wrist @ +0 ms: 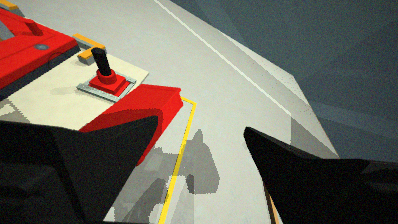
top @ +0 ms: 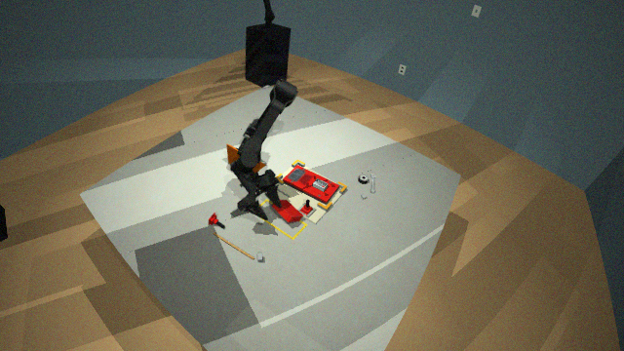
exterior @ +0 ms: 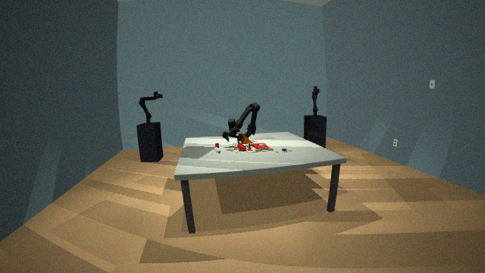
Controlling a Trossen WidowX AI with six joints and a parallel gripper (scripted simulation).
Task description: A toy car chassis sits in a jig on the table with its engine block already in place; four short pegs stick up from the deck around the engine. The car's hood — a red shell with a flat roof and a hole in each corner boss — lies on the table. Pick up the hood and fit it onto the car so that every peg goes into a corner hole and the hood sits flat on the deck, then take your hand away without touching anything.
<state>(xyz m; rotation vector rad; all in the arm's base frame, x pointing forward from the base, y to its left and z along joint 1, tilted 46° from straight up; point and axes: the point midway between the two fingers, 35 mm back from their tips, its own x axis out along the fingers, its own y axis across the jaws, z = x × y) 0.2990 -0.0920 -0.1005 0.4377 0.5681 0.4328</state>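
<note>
My gripper tip is now 70 mm to the right of the red hood and 40 mm above it. The rest, counted from my gripper tip: grey engine block: 260 mm to the left, 50 mm below, 10 mm behind; wooden-handled hammer: 160 mm to the right, 70 mm below, 30 mm behind; wrench: 450 mm to the left, 130 mm ahead, 70 mm below.
</note>
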